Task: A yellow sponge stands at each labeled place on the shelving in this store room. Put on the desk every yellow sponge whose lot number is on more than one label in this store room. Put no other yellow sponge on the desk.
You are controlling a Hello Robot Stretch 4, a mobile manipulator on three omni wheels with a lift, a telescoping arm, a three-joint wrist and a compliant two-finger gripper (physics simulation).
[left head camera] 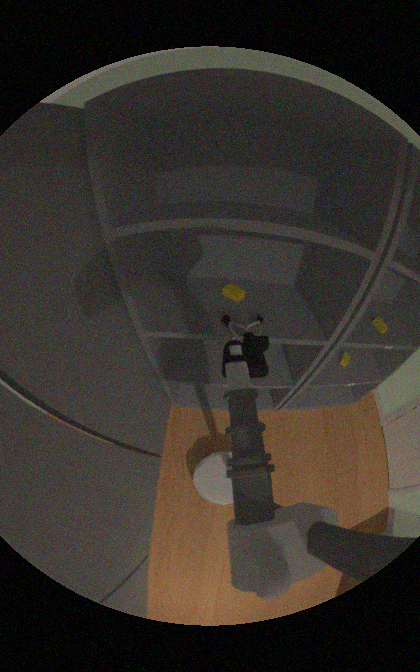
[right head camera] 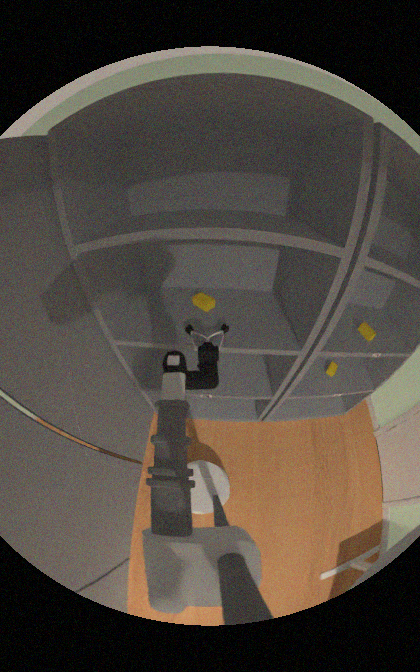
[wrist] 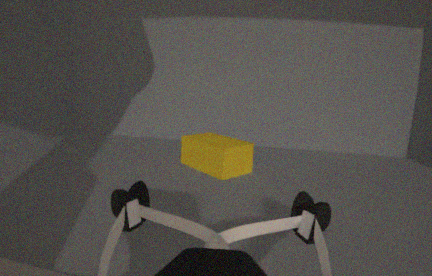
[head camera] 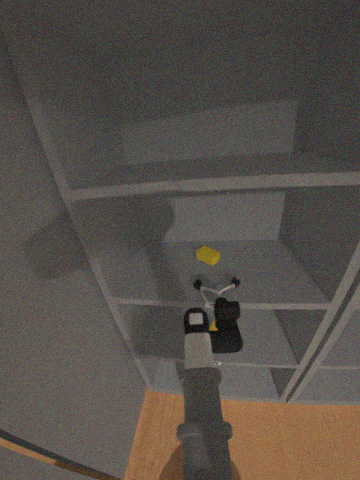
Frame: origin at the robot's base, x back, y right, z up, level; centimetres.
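Seen in the pictures: gripper, fingertip midpoint: [wrist: 220,203] [head camera: 215,280].
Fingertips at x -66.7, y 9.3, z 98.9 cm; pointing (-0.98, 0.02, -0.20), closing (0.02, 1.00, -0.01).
Offsets run from my fingertips to a thing's top centre.
A yellow sponge @(dx -18.7, dy -0.9, dz +2.0 cm) [head camera: 208,255] [left head camera: 234,292] [right head camera: 204,302] [wrist: 217,156] stands on a middle shelf board, turned at an angle. My gripper [head camera: 217,283] [left head camera: 243,319] [right head camera: 207,329] [wrist: 220,203] is open and empty, in front of the sponge and apart from it, near the board's front edge. A second yellow sponge @(dx -6.4, dy +0.8, dz -43.8 cm) [head camera: 213,326] shows in part on the shelf below, mostly behind my wrist. Two more yellow sponges stand in the bay to the right: an upper one [left head camera: 380,325] [right head camera: 366,331] and a lower one [left head camera: 345,359] [right head camera: 332,369]. No lot number is legible. The desk cannot be made out.
The grey shelving [head camera: 215,185] [left head camera: 235,224] [right head camera: 210,234] has a double upright between its two bays. A large grey panel [head camera: 40,320] [left head camera: 65,350] [right head camera: 55,370] stands close on the left. A white round object [left head camera: 214,477] [right head camera: 210,487] is on the wooden floor [left head camera: 320,450] [right head camera: 300,465] below my arm.
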